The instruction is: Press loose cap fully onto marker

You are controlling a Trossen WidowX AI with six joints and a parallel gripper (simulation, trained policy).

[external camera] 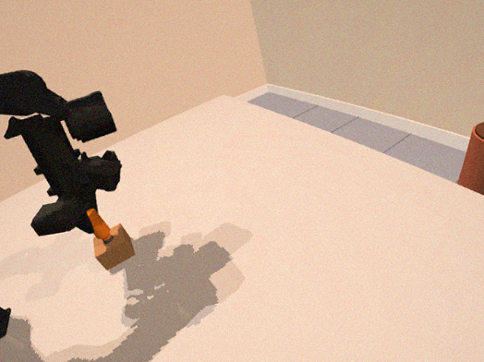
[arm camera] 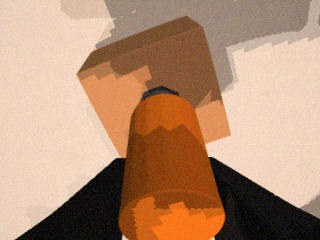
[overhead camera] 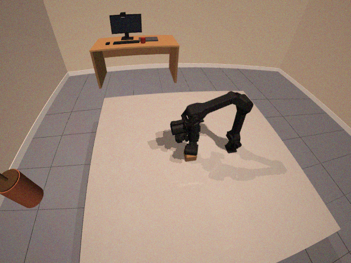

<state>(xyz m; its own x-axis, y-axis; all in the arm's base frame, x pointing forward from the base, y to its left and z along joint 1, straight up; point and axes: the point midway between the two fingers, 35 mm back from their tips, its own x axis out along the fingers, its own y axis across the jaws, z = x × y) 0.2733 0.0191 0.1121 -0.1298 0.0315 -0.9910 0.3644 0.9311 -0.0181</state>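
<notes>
Now: the orange cap 1 cm ahead of my gripper tip and 1 cm above it. Round my gripper tip: wooden holder block (6 cm below, 1 cm ahead).
</notes>
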